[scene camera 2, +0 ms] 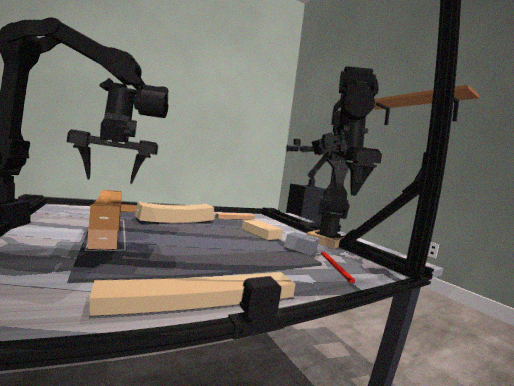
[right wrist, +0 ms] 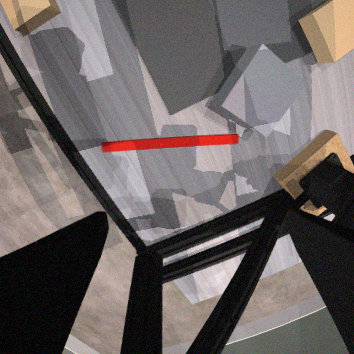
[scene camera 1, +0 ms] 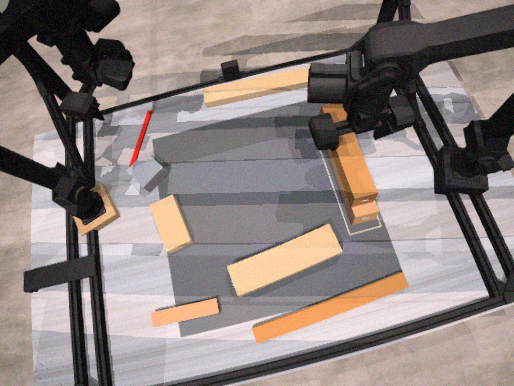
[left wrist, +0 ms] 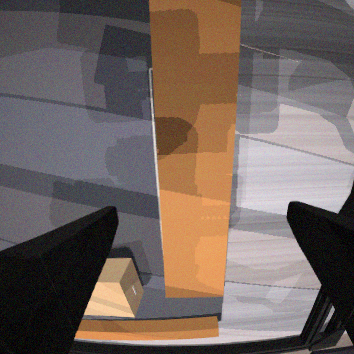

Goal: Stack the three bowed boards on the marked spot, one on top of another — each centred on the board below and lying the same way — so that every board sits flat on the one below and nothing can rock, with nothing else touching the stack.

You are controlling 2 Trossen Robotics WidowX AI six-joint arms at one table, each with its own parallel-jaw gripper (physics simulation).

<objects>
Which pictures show my left gripper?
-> Scene camera 2, scene camera 1 and the left wrist view only.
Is my left gripper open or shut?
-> Open.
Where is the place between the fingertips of my left gripper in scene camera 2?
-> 110,181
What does the pale bowed board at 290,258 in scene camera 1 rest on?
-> A white-outlined marked spot.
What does my left gripper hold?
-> Nothing.
</objects>
